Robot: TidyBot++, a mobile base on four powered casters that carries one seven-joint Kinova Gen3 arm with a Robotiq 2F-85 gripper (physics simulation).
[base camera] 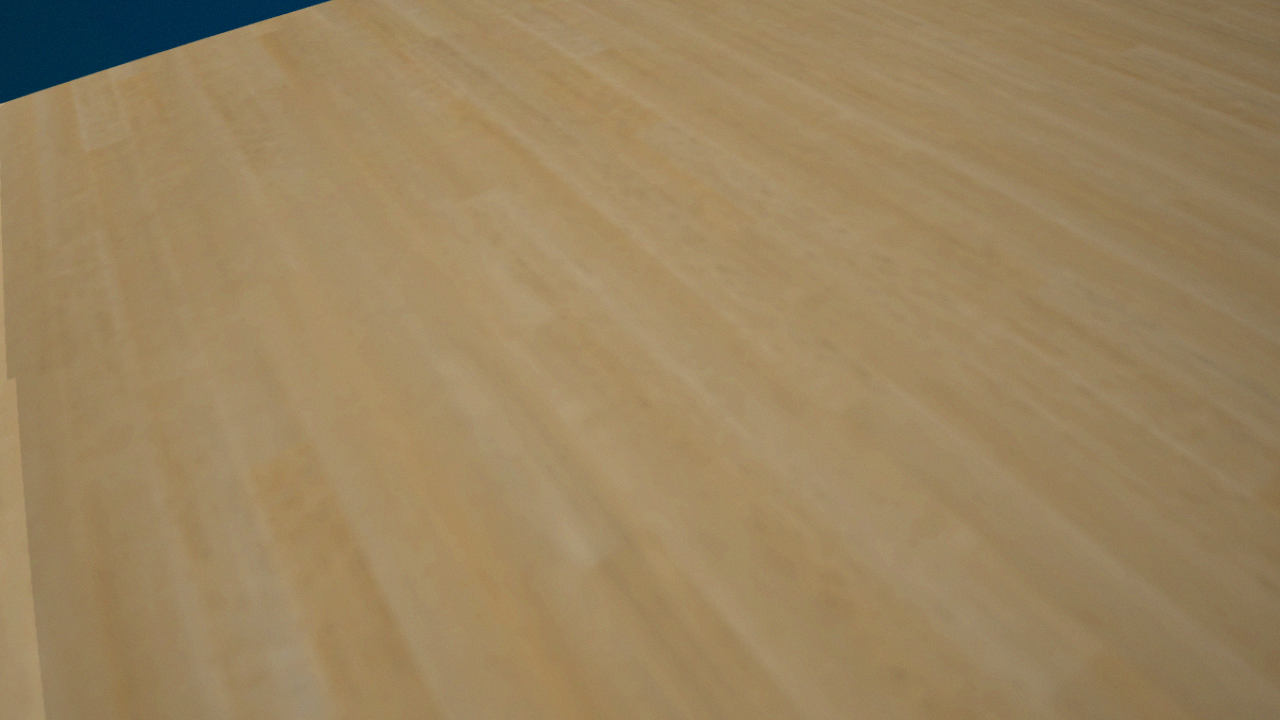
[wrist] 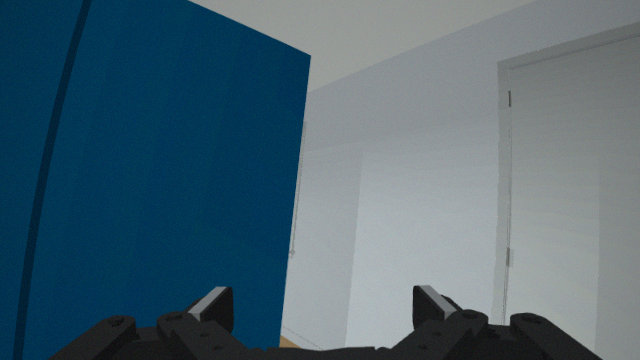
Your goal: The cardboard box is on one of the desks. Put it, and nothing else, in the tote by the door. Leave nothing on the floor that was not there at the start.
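Places are measured from the arm's base along level axes (x ahead, y left, z up), in centimetres.
Pixels of known places: gripper, fingertip midpoint: (wrist: 322, 307).
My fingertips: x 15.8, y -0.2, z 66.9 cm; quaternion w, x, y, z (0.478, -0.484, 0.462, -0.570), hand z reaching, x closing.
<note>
Behind a point stands the place of what it marks.
My gripper (wrist: 322, 307) @(x 15.8, y -0.2, z 66.9 cm) is open and empty at the bottom of the wrist view, its two fingers wide apart. A door (wrist: 555, 190) @(x 134.9, y -117.1, z 96.1 cm) with a pale frame and hinges on its left side shows at the right of the wrist view. The cardboard box, the desks and the tote do not show in either view.
A tall blue panel (wrist: 175, 175) @(x 115.2, y 48.2, z 82.4 cm) stands at the left of the wrist view; the foot of a blue surface (base camera: 116, 31) @(x 101.9, y 67.5, z -35.8 cm) shows at the top left of the base view. A pale wall (wrist: 425, 200) @(x 197.8, y -75.8, z 91.7 cm) lies between panel and door. The wooden floor (base camera: 626, 358) @(x 46.8, y 4.4, z -39.7 cm) fills most of the base view.
</note>
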